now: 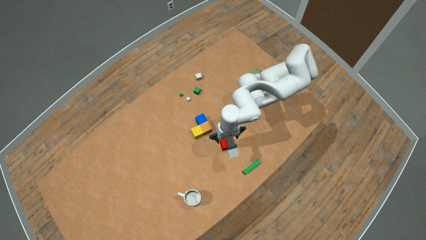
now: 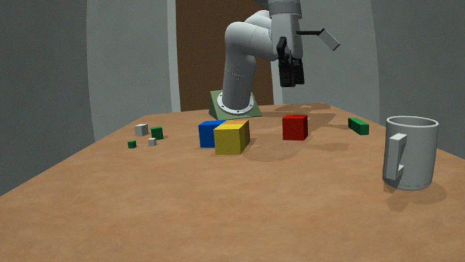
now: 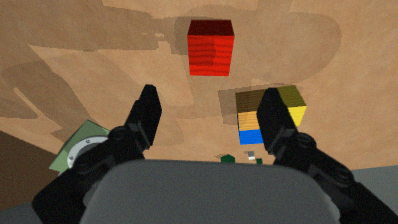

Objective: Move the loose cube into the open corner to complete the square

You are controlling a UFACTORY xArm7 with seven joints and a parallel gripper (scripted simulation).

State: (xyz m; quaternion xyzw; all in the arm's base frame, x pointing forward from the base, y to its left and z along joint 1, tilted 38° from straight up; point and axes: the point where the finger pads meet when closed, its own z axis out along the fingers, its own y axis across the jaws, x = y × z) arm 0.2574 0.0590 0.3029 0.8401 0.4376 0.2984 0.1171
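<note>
Right now the red cube is 100 mm below my hand. From my hand the other things lie so: yellow cube: 150 mm to the right, 100 mm below, 50 mm ahead; then orange cube: 130 mm to the right, 100 mm below; then blue cube: 180 mm to the right, 100 mm below, 10 mm behind.
</note>
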